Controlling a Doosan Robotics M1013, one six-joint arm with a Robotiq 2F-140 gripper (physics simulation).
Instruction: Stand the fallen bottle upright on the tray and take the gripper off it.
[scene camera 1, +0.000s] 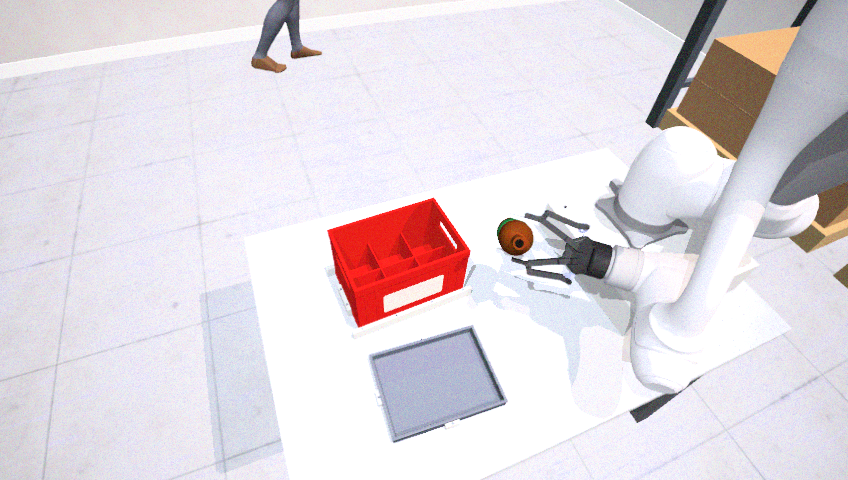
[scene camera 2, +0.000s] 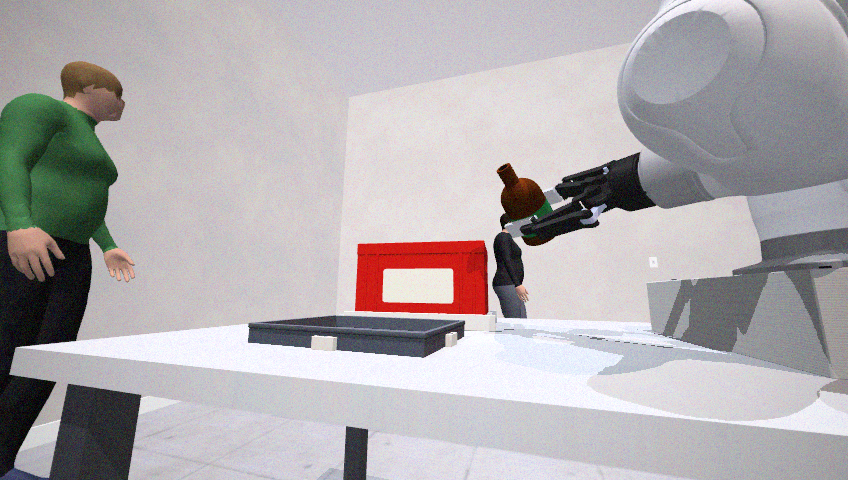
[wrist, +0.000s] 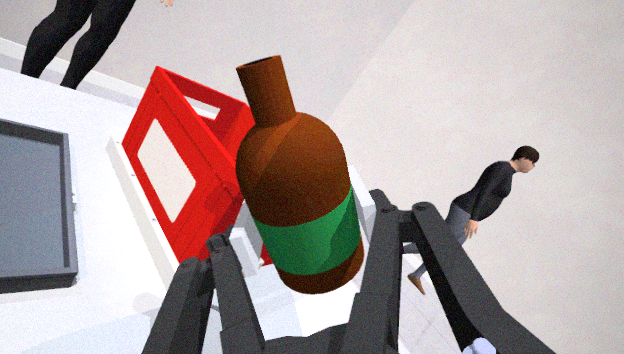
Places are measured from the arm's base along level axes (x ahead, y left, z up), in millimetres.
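Pixels of known places: gripper, fingertip midpoint: (scene camera 1: 501, 232) (scene camera 2: 518, 217); arm's base at its link origin: (scene camera 1: 639, 217).
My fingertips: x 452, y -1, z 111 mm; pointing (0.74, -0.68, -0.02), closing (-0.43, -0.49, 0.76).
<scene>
For each thing: its top centre in the pictures, then the offset to it from my fingertips. "pt": a spot on its surface instead. Level surfaces: height alone.
- brown bottle at its top centre: (wrist: 348, 105) (scene camera 2: 522, 171) (scene camera 1: 521, 218) dx -9, dy +38, dz +79 mm
- dark grey tray at its top centre: (scene camera 2: 367, 321) (scene camera 1: 436, 377) dx +221, dy +187, dz -192 mm
- red crate at its top centre: (wrist: 245, 128) (scene camera 1: 398, 240) (scene camera 2: 427, 248) dx +212, dy -88, dz -42 mm
- pale strip at a spot on its surface: (scene camera 1: 410, 313) pt dx +217, dy +16, dz -195 mm
- white table at its surface level: dz -217 mm
The brown bottle (scene camera 1: 522, 230) (scene camera 2: 522, 198) (wrist: 295, 170) with a green label is in the air above the table, right of the crate in both scene views. Its neck is up and it leans to the left in the scene camera 2 view. My gripper (scene camera 1: 520, 237) (scene camera 2: 533, 211) (wrist: 304, 194) points roughly sideways and is shut on the bottle, with its pads at the two sides of the label. The dark grey tray (scene camera 1: 437, 380) (scene camera 2: 380, 344) (wrist: 30, 200) lies on the table, apart from the bottle, at the lower left of it in the scene camera 1 view.
A red crate (scene camera 1: 368, 303) (scene camera 2: 416, 256) (wrist: 200, 200) with compartments stands behind the tray, left of the bottle. A pale strip (scene camera 1: 410, 313) runs along its front. The white table (scene camera 1: 315, 380) (scene camera 2: 178, 362) carries the arm's base on the right. Two people stand beyond the table.
</scene>
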